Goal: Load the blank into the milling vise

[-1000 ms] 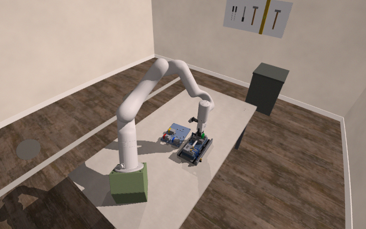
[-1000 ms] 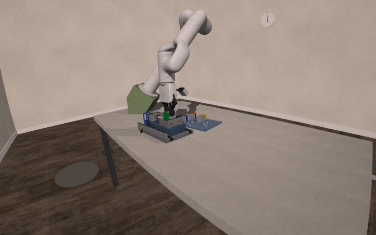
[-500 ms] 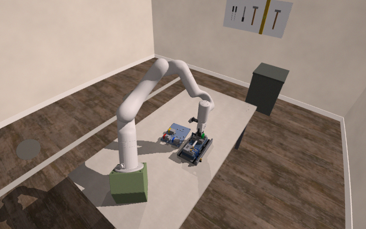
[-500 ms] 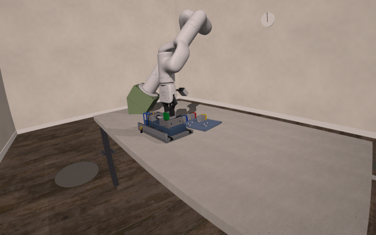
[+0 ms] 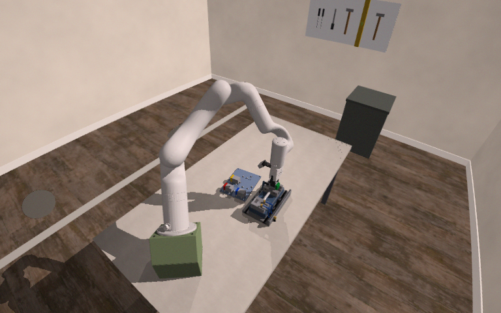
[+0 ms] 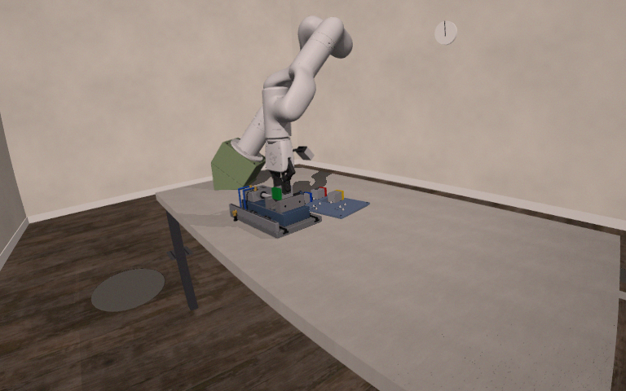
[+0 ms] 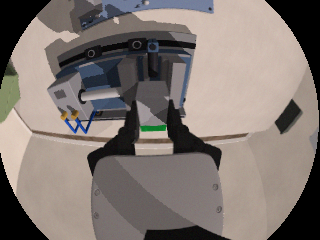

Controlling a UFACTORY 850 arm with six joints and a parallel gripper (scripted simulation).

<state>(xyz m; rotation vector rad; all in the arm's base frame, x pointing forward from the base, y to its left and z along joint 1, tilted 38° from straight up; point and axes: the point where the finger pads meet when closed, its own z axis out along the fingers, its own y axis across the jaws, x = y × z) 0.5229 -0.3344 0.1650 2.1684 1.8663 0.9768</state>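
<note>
The green-ended blank lies 2 cm below my hand. From my hand the other things lie so: jaw block (3 cm ahead, 6 cm below); then pale rod (8 cm behind, 1 cm to the left, 6 cm below); then blue-ended blank (10 cm behind, 18 cm to the left, 11 cm below).
</note>
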